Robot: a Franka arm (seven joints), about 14 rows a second.
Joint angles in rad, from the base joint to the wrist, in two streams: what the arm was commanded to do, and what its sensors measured. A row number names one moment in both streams.
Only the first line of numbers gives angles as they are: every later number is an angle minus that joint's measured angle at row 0.
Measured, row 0:
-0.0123 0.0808 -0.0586 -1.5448 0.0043 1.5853 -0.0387
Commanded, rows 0 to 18:
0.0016 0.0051 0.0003 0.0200 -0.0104 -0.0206 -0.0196
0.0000 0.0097 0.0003 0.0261 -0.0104 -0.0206 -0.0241
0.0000 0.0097 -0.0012 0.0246 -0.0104 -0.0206 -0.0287
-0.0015 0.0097 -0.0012 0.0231 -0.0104 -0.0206 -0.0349
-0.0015 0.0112 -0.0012 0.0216 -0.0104 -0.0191 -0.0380
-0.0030 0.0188 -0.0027 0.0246 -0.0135 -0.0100 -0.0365
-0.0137 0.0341 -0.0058 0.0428 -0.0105 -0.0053 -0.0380
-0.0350 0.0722 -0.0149 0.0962 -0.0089 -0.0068 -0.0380
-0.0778 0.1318 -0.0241 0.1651 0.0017 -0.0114 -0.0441
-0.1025 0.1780 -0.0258 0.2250 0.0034 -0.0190 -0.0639
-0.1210 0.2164 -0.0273 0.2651 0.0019 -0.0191 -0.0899
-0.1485 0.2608 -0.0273 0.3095 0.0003 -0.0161 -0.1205
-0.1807 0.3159 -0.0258 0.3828 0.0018 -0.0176 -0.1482
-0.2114 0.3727 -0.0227 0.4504 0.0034 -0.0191 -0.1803
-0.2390 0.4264 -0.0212 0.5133 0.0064 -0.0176 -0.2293
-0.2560 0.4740 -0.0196 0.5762 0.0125 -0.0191 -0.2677
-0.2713 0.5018 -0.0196 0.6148 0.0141 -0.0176 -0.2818
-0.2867 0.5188 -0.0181 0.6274 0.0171 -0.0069 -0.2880
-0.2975 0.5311 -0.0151 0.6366 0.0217 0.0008 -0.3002
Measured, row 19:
-0.2744 0.4645 -0.0251 0.5241 0.0021 0.0167 -0.2609
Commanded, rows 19 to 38:
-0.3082 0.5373 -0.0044 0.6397 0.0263 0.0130 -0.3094
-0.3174 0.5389 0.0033 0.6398 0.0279 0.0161 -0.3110
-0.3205 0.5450 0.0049 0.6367 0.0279 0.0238 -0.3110
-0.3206 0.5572 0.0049 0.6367 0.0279 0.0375 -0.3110
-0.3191 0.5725 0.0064 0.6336 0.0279 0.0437 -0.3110
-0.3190 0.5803 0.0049 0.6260 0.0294 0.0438 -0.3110
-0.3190 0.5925 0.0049 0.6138 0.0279 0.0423 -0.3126
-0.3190 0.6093 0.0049 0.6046 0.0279 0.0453 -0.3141
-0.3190 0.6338 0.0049 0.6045 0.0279 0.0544 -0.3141
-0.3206 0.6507 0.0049 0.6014 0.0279 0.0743 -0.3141
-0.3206 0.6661 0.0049 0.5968 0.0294 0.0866 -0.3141
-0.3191 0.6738 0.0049 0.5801 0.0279 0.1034 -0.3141
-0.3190 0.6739 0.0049 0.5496 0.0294 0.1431 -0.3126
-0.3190 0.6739 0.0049 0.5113 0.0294 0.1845 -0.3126
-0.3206 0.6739 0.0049 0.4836 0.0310 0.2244 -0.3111
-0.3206 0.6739 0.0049 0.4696 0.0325 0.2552 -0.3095
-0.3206 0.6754 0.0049 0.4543 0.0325 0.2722 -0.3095
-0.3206 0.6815 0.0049 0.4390 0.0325 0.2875 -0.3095
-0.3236 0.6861 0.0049 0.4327 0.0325 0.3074 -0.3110
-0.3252 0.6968 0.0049 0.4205 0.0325 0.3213 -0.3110
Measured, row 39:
-0.3124 0.6986 -0.0031 0.4569 0.0153 0.2825 -0.2881
